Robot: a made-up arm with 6 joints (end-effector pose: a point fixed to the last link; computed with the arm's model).
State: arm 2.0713 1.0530 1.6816 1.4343 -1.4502 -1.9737
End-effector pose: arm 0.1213 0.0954 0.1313 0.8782 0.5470 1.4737
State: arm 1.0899 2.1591 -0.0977 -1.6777 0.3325 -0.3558
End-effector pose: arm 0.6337 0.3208 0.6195 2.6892 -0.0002 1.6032
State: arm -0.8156 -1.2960 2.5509 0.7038 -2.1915 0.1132
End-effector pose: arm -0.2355 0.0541 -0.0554 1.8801 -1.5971 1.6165
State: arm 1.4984 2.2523 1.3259 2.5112 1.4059 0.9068
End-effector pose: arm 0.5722 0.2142 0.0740 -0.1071 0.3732 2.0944
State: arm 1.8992 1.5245 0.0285 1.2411 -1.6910 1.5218
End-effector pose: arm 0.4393 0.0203 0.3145 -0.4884 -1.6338 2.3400
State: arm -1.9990 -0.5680 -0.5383 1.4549 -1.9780 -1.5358
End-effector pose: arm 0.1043 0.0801 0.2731 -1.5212 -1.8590 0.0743
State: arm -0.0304 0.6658 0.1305 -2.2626 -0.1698 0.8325
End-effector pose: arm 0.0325 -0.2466 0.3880 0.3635 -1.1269 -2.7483
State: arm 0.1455 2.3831 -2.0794 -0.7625 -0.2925 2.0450
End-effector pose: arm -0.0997 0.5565 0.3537 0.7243 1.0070 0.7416
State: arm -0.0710 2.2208 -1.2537 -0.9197 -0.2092 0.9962
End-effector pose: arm -0.0700 0.5117 0.5508 1.6596 1.5011 1.8309
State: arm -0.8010 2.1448 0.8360 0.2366 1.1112 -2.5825
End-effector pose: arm -0.3632 0.7251 0.2901 2.1438 -1.3830 0.3604
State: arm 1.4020 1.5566 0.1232 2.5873 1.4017 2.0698
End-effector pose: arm 0.4869 -0.0322 0.3416 -0.5711 -0.0744 -0.2522
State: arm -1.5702 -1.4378 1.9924 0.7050 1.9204 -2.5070
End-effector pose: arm 0.2160 -0.2264 -0.4210 -0.9704 0.2192 1.7765
